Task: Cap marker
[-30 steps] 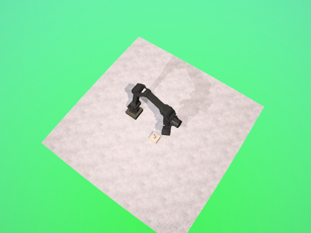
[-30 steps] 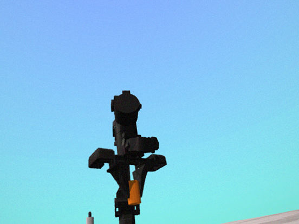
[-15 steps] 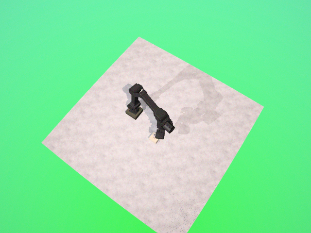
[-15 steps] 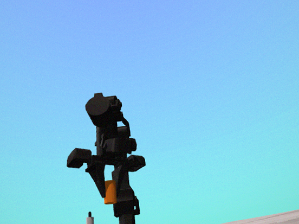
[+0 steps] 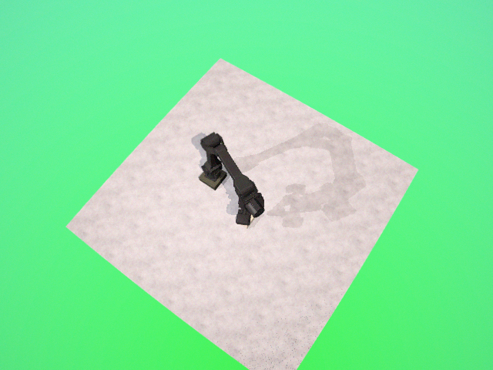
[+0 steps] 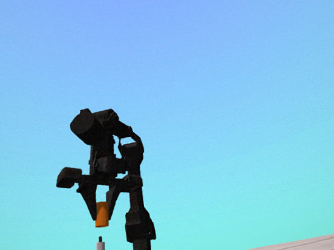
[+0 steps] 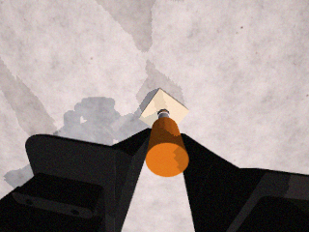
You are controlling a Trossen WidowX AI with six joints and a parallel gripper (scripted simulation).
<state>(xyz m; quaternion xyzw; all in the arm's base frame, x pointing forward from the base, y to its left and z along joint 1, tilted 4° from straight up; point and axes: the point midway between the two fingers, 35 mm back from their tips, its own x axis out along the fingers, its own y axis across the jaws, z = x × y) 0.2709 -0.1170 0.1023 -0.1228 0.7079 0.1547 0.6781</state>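
Now: the tan holder block 100 mm below my gripper tip. From my gripper tip the other things lie so: orange cap: 10 mm above.
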